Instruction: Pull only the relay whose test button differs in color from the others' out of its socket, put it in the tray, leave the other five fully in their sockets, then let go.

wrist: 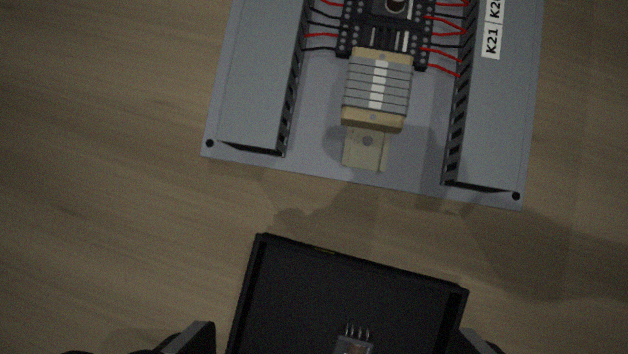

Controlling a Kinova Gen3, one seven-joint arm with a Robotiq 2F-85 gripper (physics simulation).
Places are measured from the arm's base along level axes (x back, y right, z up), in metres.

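Pixels of known places: gripper, fingertip midpoint: (331, 353).
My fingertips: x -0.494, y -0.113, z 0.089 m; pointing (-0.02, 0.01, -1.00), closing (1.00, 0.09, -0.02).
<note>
For each thing: its top centre in the pictures, then the offset to it from my fingertips. "pt": a spot on its surface instead.
- relay, surface spot: (354, 345) pt dx +0.019, dy -0.053, dz -0.172 m
- black relay socket, surface spot: (342, 45) pt dx -0.015, dy +0.177, dz -0.175 m
- grey panel, surface spot: (320, 161) pt dx -0.024, dy +0.085, dz -0.193 m
- left wire duct, surface spot: (255, 75) pt dx -0.071, dy +0.135, dz -0.133 m
- right wire duct, surface spot: (505, 115) pt dx +0.102, dy +0.125, dz -0.134 m
- rail, surface spot: (361, 152) pt dx +0.008, dy +0.096, dz -0.192 m
A relay (354, 345) with a clear grey housing and thin metal pins lies on its side in the black tray (361, 263) at the bottom of the wrist view. Its pins point toward the panel, and its lower part is cut off by the view's edge. Its test button does not show. My gripper (336, 331) is open, with its fingers wide apart on either side of the relay and touching nothing that I can see. A black relay socket (342, 45) shows at the top edge. The other relays are outside the view or cannot be made out.
A grey panel (320, 161) lies beyond the tray, with a left wire duct (255, 75) and a right wire duct (505, 115). Between them are grey terminal blocks (360, 90) on a rail (361, 152). Red and black wires run from the socket to both ducts.
</note>
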